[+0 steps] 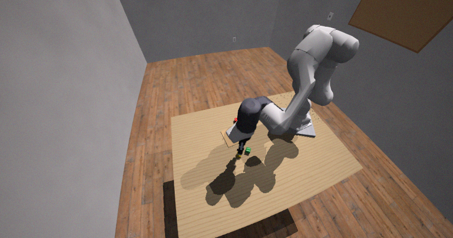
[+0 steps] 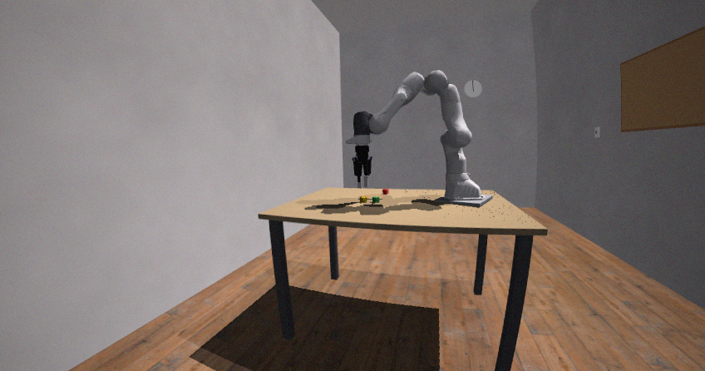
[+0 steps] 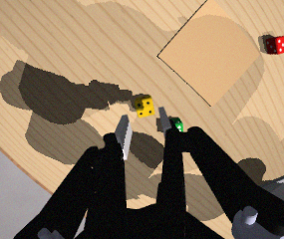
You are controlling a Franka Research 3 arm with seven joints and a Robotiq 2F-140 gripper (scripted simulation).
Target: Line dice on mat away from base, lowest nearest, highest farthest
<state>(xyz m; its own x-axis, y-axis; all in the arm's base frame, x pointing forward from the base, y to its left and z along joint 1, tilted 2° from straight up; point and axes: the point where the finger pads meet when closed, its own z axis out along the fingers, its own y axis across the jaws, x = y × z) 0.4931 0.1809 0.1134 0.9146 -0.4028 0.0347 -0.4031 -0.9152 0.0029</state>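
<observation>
My gripper is now 100 mm above the yellow die. Round my hand: green die 100 mm below, 70 mm behind, 20 mm to the right; red die 280 mm to the right, 100 mm below, 50 mm behind; tan mat 150 mm to the right, 110 mm below.
</observation>
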